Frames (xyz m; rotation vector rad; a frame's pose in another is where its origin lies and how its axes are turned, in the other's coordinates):
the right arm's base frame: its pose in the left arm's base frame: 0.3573 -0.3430 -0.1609 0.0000 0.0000 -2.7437
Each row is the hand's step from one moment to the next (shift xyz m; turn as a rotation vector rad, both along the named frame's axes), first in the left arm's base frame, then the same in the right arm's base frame.
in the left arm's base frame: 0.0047 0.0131 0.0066 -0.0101 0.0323 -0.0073
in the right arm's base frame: -0.0094 -0.0103 0.0066 -0.0032 -0.0337 -0.0073
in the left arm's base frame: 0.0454 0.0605 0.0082 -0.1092 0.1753 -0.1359
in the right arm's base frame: -0.0653 -0.0382 0.0082 0.0327 -0.2039 -0.1359
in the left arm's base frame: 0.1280 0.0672 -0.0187 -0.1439 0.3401 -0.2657
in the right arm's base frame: -0.1440 -0.0124 -0.0187 0.0009 -0.3693 -0.2657
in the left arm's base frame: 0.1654 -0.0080 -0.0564 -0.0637 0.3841 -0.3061
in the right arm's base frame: -0.1494 0.0715 -0.0564 -0.0901 -0.3788 -0.3061
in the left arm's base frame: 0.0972 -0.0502 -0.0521 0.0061 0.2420 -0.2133
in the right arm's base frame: -0.0702 0.0839 -0.0521 -0.0994 -0.2207 -0.2133
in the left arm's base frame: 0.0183 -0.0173 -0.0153 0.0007 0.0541 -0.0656
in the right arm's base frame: -0.0102 0.0230 -0.0153 -0.0216 -0.0496 -0.0656
